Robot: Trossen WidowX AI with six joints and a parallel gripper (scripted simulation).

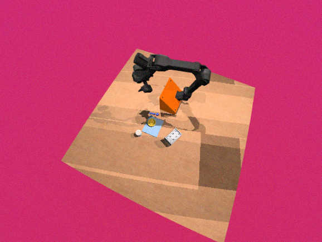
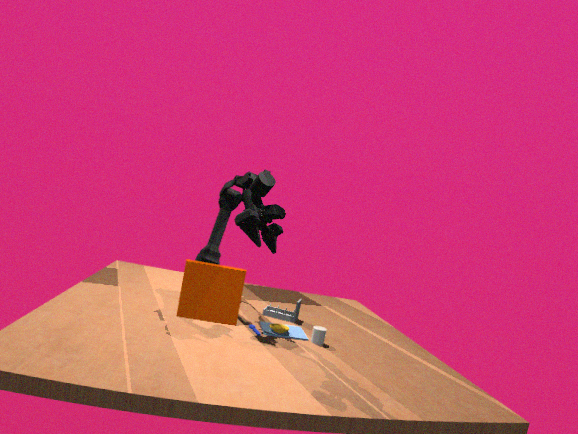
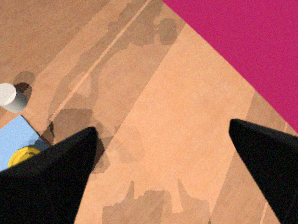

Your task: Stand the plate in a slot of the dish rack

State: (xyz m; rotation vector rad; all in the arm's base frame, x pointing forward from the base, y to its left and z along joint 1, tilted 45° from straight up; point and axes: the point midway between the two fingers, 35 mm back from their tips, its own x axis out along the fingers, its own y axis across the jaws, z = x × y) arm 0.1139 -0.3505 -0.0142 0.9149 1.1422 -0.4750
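My gripper tip is 120 mm short of the yellow plate, 130 mm to the right of it and 270 mm above it. The rest, counted from my gripper tip: grey dish rack 180 mm ahead, 330 mm to the left, 260 mm below; light blue mat 140 mm ahead, 150 mm to the left, 280 mm below.
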